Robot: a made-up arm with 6 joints.
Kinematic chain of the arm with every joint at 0, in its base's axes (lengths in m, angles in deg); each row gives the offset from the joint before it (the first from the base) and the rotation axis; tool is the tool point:
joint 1: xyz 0 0 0.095 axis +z
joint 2: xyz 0 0.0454 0 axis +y
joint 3: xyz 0 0 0.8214 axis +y
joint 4: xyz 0 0 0.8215 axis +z
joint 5: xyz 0 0 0 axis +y
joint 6: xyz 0 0 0.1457 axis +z
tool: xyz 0 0 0
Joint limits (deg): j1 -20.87..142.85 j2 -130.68..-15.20 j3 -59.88..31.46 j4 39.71..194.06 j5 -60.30..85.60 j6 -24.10..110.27
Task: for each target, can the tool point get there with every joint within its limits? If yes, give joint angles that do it. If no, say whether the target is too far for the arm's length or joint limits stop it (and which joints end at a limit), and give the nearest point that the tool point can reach.
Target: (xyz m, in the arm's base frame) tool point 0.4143 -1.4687 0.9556
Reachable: yes | joints 107.38 -49.03 -24.14 177.39 -18.49 86.34
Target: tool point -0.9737 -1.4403 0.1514
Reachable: yes | joints 59.84 -99.94 20.88 75.45 31.11 48.12
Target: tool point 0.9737 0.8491 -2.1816
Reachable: no: too far | nearest point 0.4052 -0.2163 -1.3318 | short by 1.477 m
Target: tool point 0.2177 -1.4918 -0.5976
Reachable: yes | joints 100.10 -90.96 -42.07 176.20 11.26 52.41
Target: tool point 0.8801 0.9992 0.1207
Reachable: no: joint limits stop it (at a limit: joint 1, joint 3, joint 4, joint 5) | nearest point 1.0494 -0.8078 0.4420 | short by 1.843 m
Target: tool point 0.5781 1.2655 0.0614
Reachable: no: joint limits stop it (at a limit: joint 1, joint 2, joint 3, joint 5) | nearest point -0.3109 0.3010 -1.2455 | short by 1.852 m
